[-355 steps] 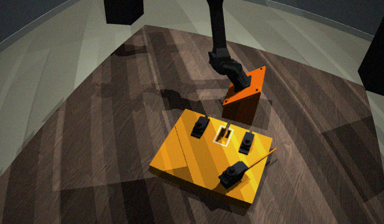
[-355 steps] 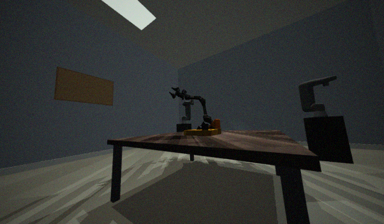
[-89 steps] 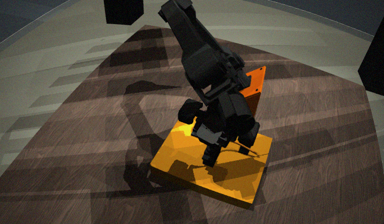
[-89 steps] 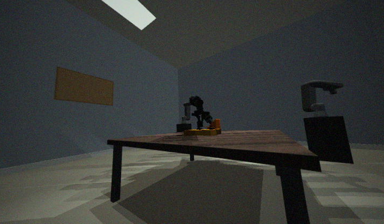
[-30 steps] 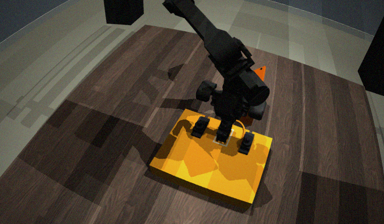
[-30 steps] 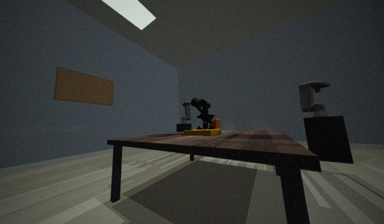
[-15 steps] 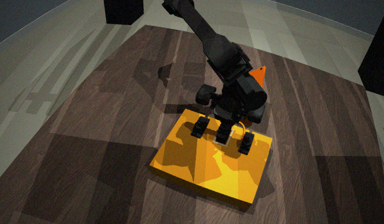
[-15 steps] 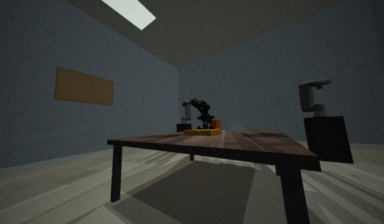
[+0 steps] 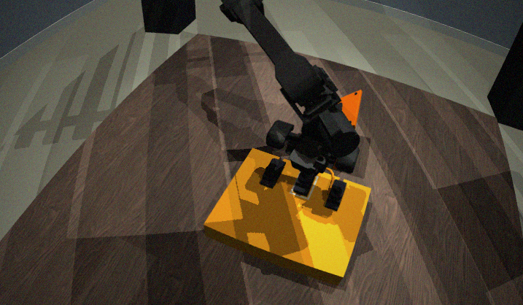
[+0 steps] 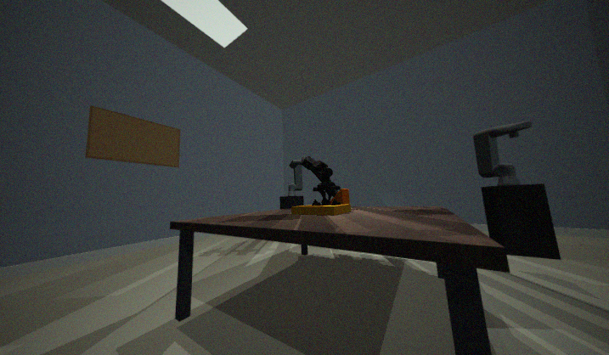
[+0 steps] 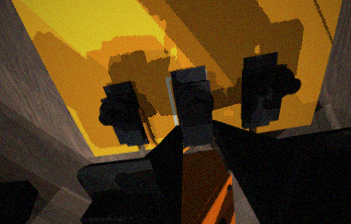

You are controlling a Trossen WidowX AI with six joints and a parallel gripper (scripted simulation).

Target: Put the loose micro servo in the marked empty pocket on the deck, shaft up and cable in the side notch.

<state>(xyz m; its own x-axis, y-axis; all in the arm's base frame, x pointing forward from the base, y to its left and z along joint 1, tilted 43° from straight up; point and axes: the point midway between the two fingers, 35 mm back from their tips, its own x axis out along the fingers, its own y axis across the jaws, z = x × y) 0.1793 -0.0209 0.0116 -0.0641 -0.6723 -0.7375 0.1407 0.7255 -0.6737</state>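
The yellow deck is 120 mm ahead of my gripper tip, 20 mm to the right of it and 50 mm below it.
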